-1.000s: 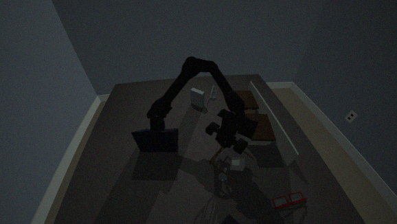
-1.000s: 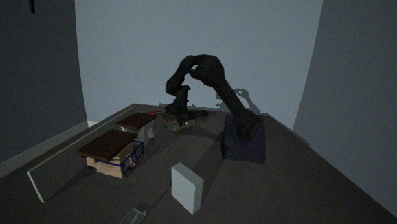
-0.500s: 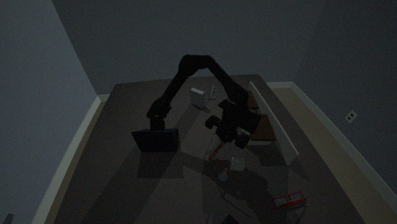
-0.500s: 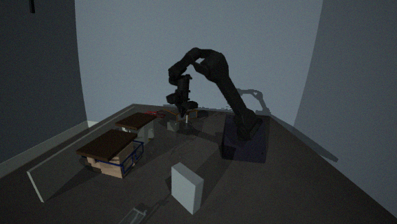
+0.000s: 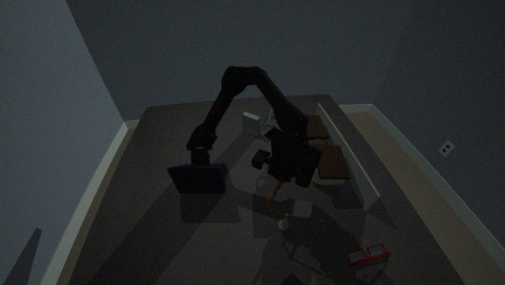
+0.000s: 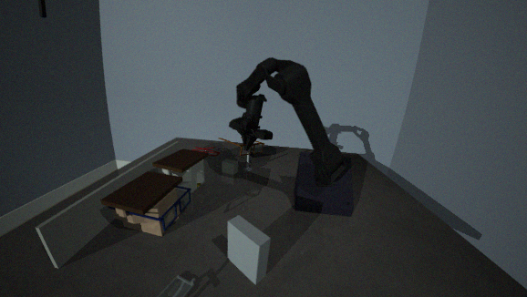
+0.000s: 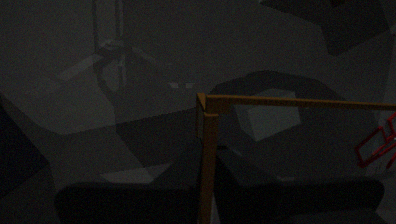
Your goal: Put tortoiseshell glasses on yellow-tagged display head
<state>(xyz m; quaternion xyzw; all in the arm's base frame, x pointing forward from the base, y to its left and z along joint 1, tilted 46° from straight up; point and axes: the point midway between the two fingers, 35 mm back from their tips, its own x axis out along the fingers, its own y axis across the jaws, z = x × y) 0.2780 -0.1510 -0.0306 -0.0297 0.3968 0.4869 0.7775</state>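
The white head lies 20 cm ahead of my gripper tip, 9 cm to the left of it and 7 cm below it. From my gripper tip the other things lie so: white peg stand (11 cm below, 10 cm to the right); then small white cube (10 cm below, 7 cm ahead, 6 cm to the right); then black box (34 cm to the right, 11 cm below, 6 cm behind).
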